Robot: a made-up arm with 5 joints.
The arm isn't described. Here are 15 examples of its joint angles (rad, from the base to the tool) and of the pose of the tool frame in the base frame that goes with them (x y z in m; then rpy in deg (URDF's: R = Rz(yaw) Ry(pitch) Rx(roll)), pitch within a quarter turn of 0, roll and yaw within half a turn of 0).
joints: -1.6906 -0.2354 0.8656 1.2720 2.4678
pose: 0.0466 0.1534 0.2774 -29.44 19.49 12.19
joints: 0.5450 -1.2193 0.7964 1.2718 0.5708
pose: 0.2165 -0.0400 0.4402 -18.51 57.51 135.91
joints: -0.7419 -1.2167 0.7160 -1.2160 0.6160
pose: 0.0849 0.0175 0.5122 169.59 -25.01 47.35
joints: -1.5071 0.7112 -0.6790 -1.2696 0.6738
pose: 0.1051 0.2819 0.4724 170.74 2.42 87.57
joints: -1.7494 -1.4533 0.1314 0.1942 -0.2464
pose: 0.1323 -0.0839 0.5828 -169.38 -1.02 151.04
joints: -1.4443 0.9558 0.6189 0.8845 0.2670
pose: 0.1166 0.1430 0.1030 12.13 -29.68 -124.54
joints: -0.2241 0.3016 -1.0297 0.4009 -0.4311
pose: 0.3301 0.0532 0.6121 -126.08 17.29 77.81
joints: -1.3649 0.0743 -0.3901 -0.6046 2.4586
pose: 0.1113 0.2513 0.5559 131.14 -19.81 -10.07
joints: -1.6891 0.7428 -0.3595 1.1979 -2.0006
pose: 0.0758 0.2968 0.2769 -9.41 17.21 122.36
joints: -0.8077 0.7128 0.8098 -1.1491 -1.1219
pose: 0.2481 0.1403 0.1974 -75.00 -6.51 115.49
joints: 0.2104 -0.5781 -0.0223 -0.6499 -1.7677
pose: 0.2083 -0.0184 0.5913 -176.42 -30.49 123.74
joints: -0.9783 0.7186 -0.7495 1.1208 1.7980
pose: 0.2617 0.3240 0.3764 17.92 27.04 -50.31
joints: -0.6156 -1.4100 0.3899 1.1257 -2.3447
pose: 0.1155 0.0297 0.4860 -24.27 -66.57 49.32
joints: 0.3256 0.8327 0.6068 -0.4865 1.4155
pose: 0.3225 -0.0224 0.1702 20.52 40.64 -142.36
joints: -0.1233 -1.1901 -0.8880 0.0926 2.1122
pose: -0.1585 0.0256 0.5601 -164.81 -18.79 -81.76
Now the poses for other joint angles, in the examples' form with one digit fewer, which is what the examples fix.
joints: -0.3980 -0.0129 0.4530 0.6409 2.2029
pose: 0.306 0.147 0.325 19.6 16.4 -62.4
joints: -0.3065 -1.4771 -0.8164 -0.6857 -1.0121
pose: -0.196 -0.099 0.444 91.5 4.8 125.3
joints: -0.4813 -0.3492 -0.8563 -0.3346 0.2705
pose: 0.083 0.009 0.668 171.1 -15.1 51.7
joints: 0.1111 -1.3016 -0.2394 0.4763 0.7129
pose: -0.039 0.048 0.609 169.8 12.3 -7.3
